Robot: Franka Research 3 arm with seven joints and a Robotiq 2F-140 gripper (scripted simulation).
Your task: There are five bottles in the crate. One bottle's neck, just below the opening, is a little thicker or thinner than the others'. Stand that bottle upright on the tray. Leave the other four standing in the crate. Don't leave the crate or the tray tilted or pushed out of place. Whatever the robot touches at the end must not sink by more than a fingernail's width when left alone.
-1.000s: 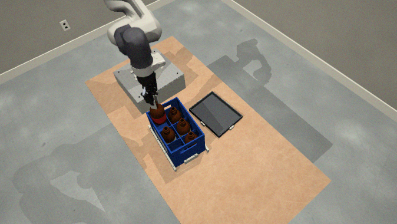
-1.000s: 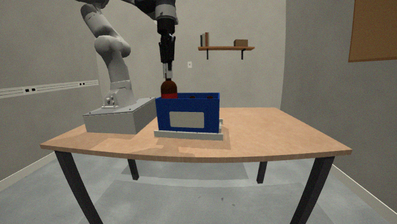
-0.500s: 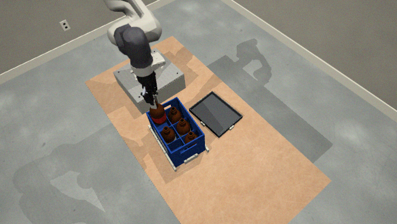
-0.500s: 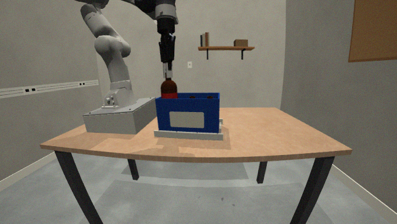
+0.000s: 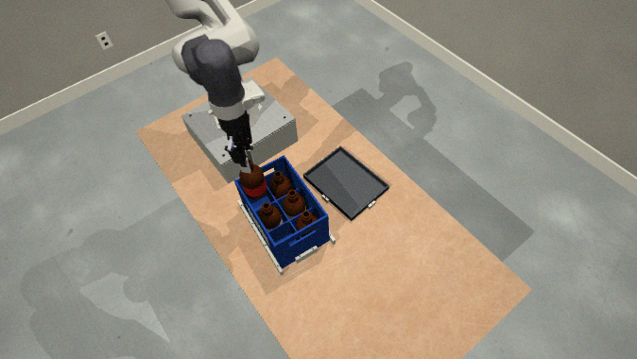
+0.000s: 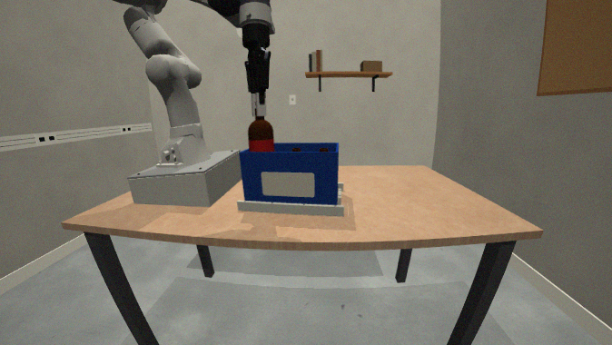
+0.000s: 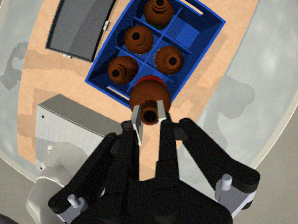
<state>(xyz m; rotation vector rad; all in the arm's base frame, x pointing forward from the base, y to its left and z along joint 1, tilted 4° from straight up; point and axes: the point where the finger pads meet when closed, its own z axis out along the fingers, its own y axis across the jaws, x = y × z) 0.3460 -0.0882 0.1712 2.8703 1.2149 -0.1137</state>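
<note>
My gripper is now 80 mm above the bottle. Round my hand: blue crate 90 mm ahead, 50 mm to the left, 220 mm below; dark grey tray 60 mm ahead, 310 mm to the left, 290 mm below.
</note>
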